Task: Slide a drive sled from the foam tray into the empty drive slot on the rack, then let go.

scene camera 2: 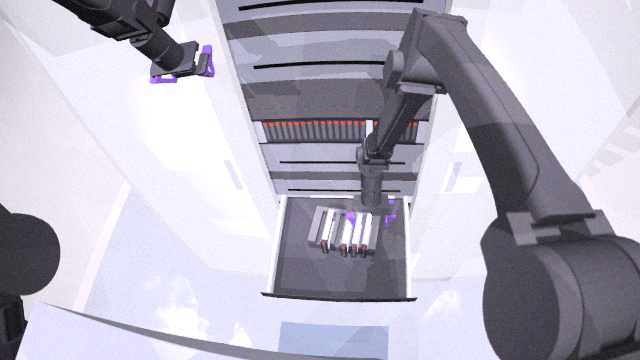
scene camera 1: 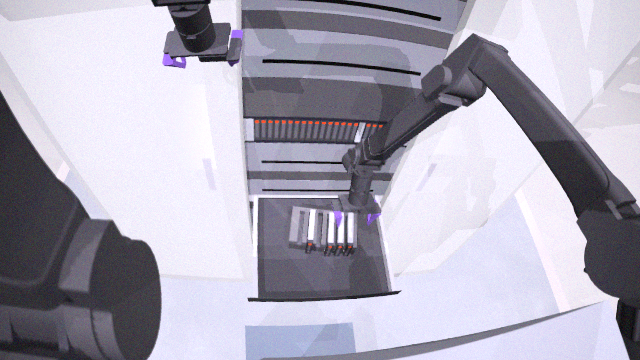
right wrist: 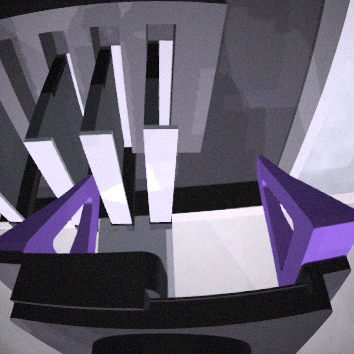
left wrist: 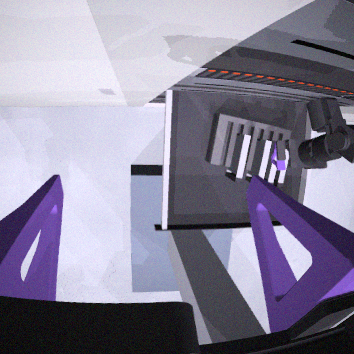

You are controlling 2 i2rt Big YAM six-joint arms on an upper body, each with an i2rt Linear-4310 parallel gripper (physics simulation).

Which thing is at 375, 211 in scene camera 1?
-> My right gripper.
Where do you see a dark shelf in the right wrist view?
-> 322, 78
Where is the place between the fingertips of my left gripper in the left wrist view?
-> At 157, 183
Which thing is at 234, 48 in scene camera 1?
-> My left gripper.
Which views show my right gripper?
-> Scene camera 2, scene camera 1, the right wrist view and the left wrist view: all of them.
